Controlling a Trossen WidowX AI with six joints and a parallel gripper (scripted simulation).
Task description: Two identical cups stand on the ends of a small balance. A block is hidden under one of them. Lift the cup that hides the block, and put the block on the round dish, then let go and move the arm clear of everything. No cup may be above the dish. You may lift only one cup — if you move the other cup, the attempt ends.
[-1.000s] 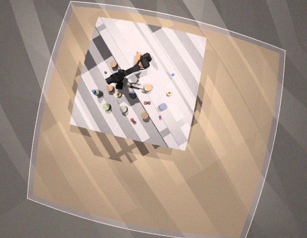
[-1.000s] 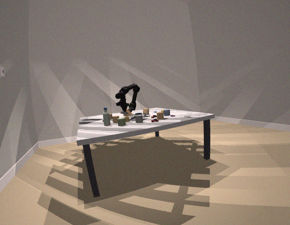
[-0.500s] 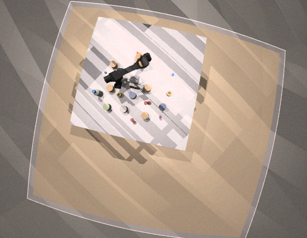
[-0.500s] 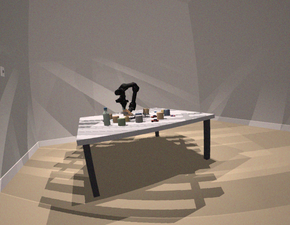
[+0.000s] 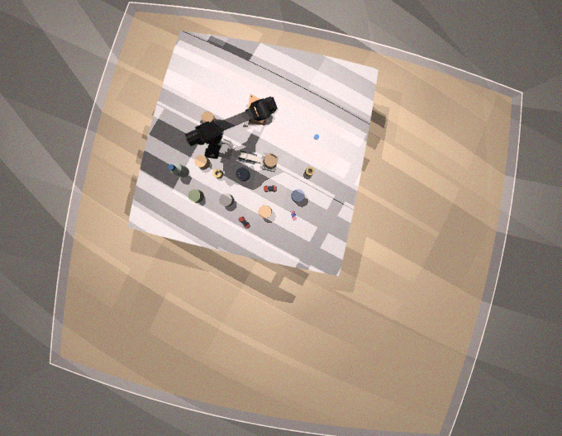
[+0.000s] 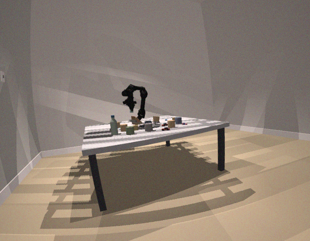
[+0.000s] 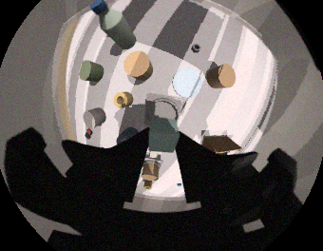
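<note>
The pale blue round dish lies 17 cm below my gripper tip, 9 cm to the right of it and 8 cm behind it. Round my gripper tip: grey cylinder 28 cm ahead, 14 cm below, 6 cm to the left; then green bottle 24 cm to the right, 14 cm ahead, 6 cm below; then small balance 15 cm below, 13 cm to the left, 2 cm ahead.
</note>
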